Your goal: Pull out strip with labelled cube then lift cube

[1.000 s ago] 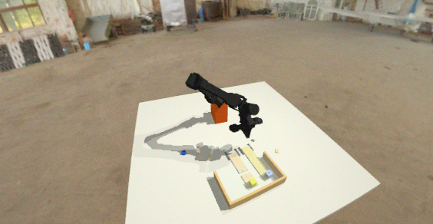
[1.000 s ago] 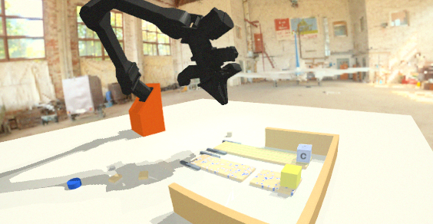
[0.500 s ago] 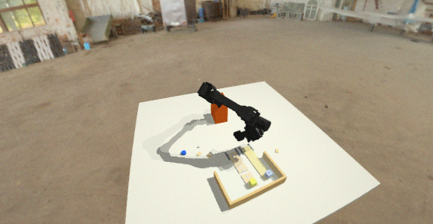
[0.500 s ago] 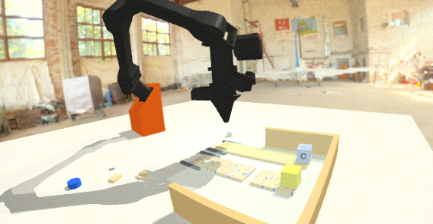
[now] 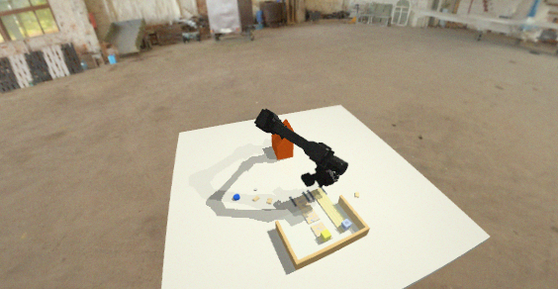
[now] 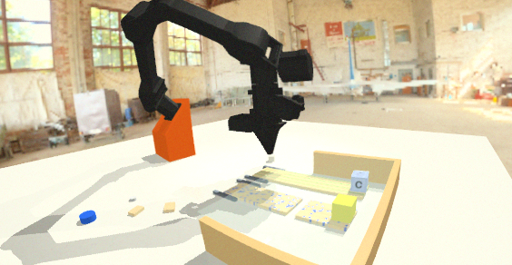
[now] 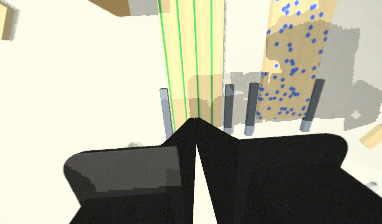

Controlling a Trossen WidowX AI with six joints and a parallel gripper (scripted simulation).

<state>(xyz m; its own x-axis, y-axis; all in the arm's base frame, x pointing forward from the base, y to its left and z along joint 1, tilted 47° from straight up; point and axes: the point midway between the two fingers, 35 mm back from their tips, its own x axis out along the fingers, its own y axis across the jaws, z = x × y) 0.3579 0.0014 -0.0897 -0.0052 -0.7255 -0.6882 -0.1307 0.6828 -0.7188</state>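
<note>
The pale blue cube is 200 mm ahead of my gripper tip, 30 mm to the left of it and 30 mm below it. The rest, counted from my gripper tip: blue disc: 390 mm to the right, 90 mm behind, 40 mm below; then tan block: 170 mm to the left, 60 mm ahead, 50 mm below.
</note>
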